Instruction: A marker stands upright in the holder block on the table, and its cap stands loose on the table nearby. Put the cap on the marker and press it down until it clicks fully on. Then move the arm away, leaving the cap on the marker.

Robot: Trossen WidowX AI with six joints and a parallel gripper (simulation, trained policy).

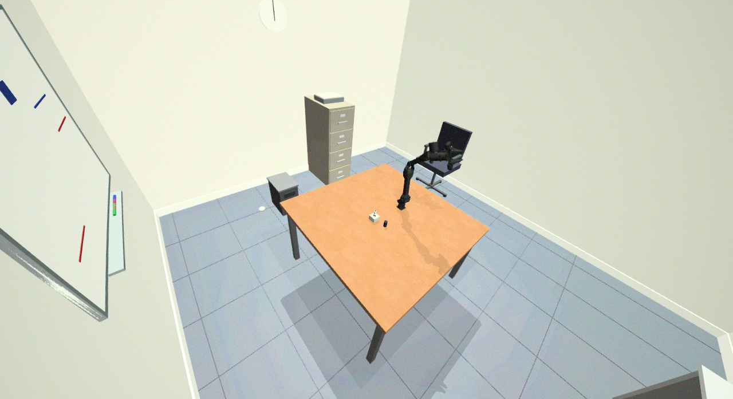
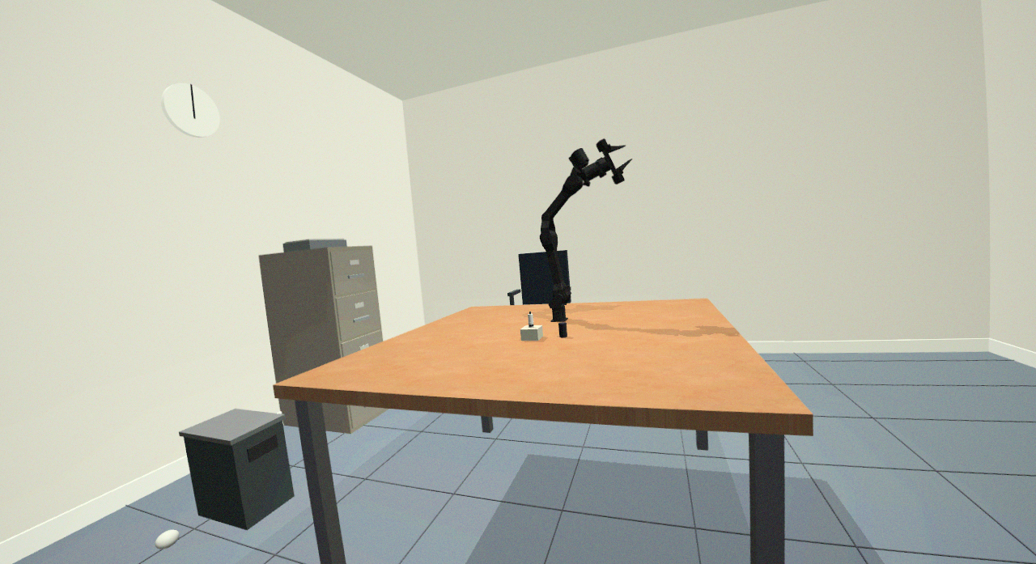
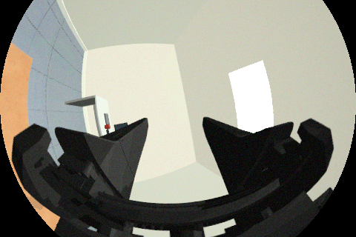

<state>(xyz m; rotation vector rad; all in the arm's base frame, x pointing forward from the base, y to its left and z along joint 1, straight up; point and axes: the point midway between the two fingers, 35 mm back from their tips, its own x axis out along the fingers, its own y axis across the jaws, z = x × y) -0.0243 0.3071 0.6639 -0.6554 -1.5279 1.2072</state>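
Right now my gripper tip is 650 mm above the black cap, 330 mm short of it and 260 mm to the left of it. Also, from my gripper tip: holder block 660 mm below, 370 mm to the right, 350 mm ahead.
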